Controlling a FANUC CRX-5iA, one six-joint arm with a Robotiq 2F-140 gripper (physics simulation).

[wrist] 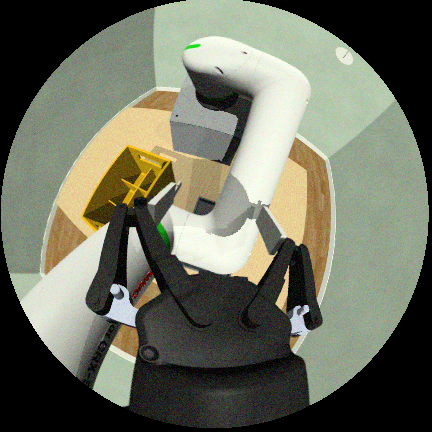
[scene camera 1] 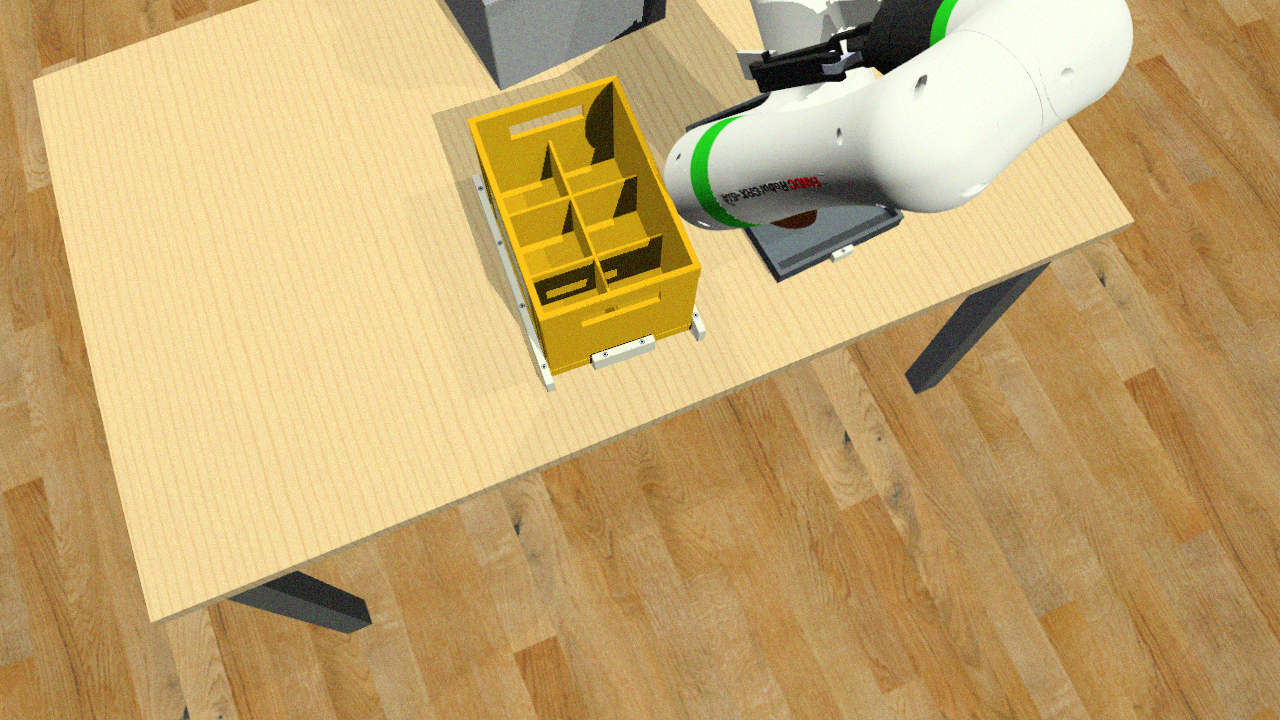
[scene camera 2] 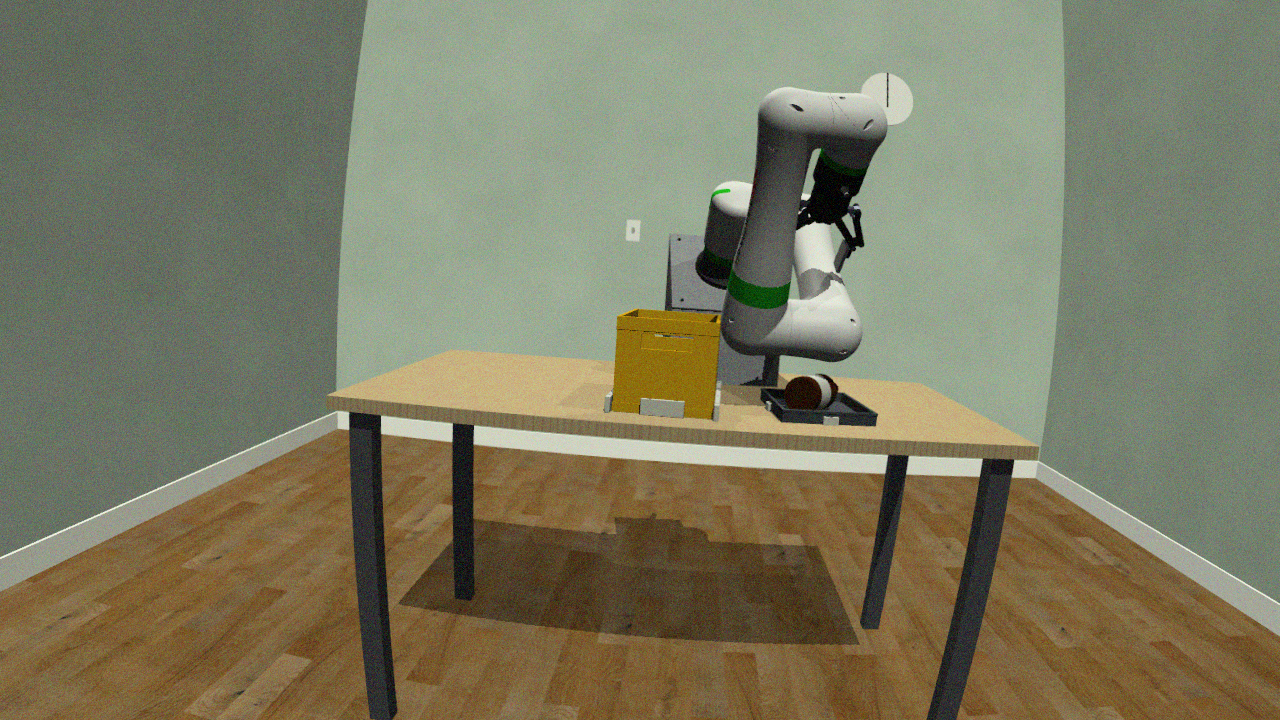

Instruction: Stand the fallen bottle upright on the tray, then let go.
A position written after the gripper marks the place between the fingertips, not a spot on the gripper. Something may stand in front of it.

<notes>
In view: the gripper [scene camera 1: 794,38] and a brown bottle [scene camera 2: 818,391].
The gripper shows as well in the wrist view [wrist: 218,203] and in scene camera 2 [scene camera 2: 805,264].
</notes>
